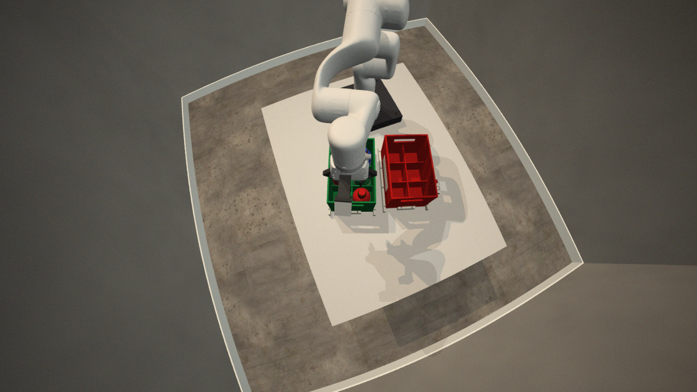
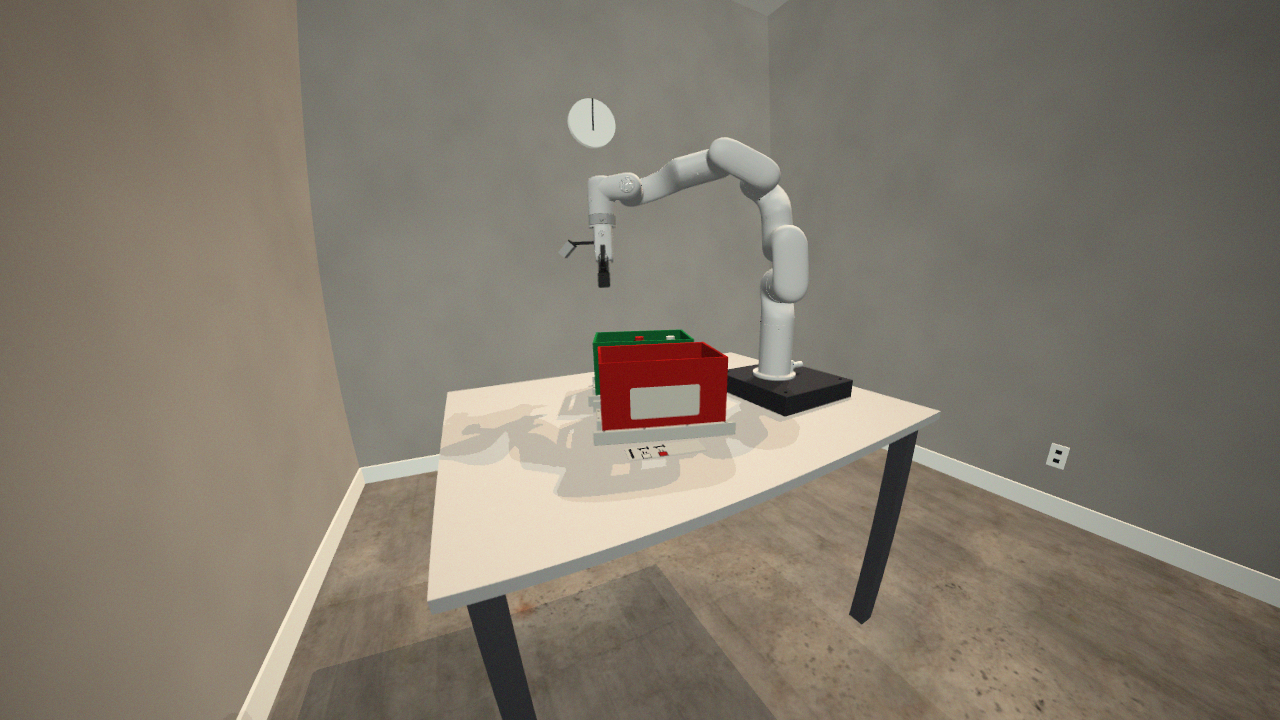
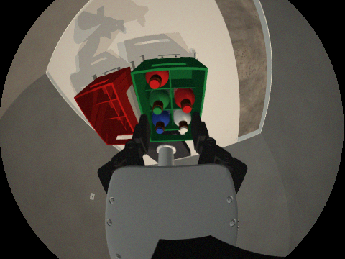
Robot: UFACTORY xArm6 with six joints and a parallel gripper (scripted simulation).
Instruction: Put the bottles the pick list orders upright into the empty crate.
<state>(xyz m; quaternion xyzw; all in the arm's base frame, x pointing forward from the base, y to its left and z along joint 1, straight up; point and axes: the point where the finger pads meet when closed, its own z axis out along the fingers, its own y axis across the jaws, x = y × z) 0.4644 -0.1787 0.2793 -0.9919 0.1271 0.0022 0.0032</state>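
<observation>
Right now my hand is 250 mm above the white bottle, 200 mm past it and 10 mm to the right of it. From my hand the other things lie so: green bottle (250 mm below, 80 mm behind, 70 mm to the left); then blue bottle (250 mm below, 170 mm behind, 100 mm to the left); then green crate (250 mm below, 100 mm behind, 30 mm to the left).
</observation>
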